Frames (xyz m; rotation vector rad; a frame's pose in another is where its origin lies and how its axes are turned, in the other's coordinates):
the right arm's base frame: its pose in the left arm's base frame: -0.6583 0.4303 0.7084 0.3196 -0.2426 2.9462
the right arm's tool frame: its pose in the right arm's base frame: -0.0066 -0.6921 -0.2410 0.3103 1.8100 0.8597
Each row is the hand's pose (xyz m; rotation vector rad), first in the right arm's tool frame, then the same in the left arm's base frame.
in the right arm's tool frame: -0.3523 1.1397 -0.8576 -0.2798 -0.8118 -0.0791
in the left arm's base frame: 0.4172 0.5649 1.4905 0.9718 -0.2411 -2.3999
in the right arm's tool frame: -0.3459 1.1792 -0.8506 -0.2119 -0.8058 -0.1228
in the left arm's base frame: 0.4185 0.5270 1.5052 1.0323 -0.2616 -2.4527
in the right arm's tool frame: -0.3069 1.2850 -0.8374 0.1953 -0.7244 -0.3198
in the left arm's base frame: 0.4307 0.4161 1.5260 1.4352 -0.4450 -2.6784
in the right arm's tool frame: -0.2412 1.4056 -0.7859 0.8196 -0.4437 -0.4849
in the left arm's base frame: 0.4122 0.2706 1.5303 -1.6749 0.6598 2.0031
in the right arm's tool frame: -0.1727 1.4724 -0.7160 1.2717 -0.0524 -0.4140
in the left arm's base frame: 0.3665 0.1646 1.5038 -1.8691 0.8760 1.3226
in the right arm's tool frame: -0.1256 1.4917 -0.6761 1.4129 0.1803 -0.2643
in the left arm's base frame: 0.3381 0.1158 1.4722 -2.0090 1.0232 1.0046
